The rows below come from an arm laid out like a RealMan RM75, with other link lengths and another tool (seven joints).
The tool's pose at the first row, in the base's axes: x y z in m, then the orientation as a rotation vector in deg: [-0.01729 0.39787 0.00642 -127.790 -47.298 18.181]
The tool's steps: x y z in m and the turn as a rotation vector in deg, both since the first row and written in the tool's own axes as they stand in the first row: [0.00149 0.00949 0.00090 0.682 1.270 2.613]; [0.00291 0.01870 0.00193 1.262 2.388 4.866]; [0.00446 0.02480 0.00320 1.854 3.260 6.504]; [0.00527 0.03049 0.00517 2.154 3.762 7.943]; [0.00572 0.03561 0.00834 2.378 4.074 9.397]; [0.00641 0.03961 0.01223 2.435 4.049 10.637]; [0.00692 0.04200 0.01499 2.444 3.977 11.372]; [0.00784 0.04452 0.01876 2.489 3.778 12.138]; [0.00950 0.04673 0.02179 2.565 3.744 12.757]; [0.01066 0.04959 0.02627 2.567 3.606 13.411]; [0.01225 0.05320 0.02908 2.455 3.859 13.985]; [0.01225 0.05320 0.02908 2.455 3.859 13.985]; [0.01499 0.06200 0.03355 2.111 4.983 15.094]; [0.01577 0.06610 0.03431 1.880 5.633 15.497]
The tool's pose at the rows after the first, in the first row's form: [-0.01213 0.39428 -0.00090 -128.355 -43.547 18.210]; [-0.00721 0.39087 -0.00812 -128.789 -40.301 18.198]; [-0.00375 0.38933 -0.01330 -128.908 -37.857 18.175]; [-0.00136 0.38791 -0.01870 -129.206 -35.913 18.376]; [-0.00004 0.38722 -0.02455 -129.570 -34.071 18.771]; [0.00061 0.38768 -0.03012 -130.006 -32.685 19.389]; [0.00089 0.38825 -0.03375 -130.285 -31.897 19.812]; [0.00108 0.38958 -0.03818 -130.543 -31.127 20.405]; [0.00203 0.39114 -0.04185 -130.705 -30.428 20.753]; [0.00225 0.39283 -0.04702 -130.951 -29.762 21.210]; [0.00389 0.39348 -0.05153 -131.256 -29.014 21.148]; [0.00389 0.39348 -0.05153 -131.256 -29.014 21.148]; [0.00809 0.39303 -0.06086 -131.923 -27.274 20.260]; [0.01026 0.39177 -0.06428 -132.246 -26.544 19.626]
